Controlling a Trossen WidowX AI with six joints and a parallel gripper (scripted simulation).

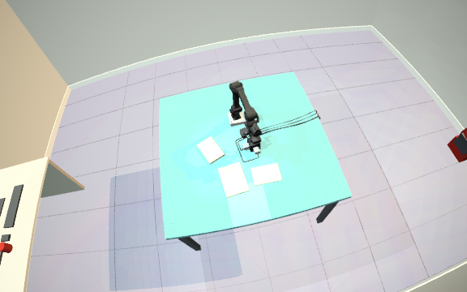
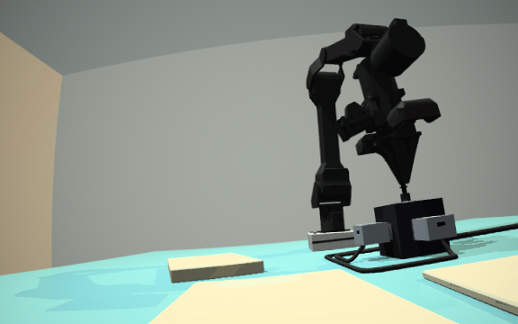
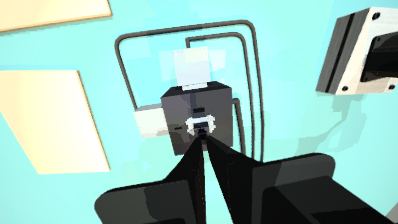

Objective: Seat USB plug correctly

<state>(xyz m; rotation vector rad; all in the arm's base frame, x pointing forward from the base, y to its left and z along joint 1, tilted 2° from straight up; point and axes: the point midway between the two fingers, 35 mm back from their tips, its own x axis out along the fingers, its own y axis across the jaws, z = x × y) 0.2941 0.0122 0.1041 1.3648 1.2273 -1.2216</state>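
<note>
My gripper tip is now 2 cm above the usb plug. Also, from my gripper tip: cream pad 24 cm ahead, 10 cm below, 2 cm to the right.
</note>
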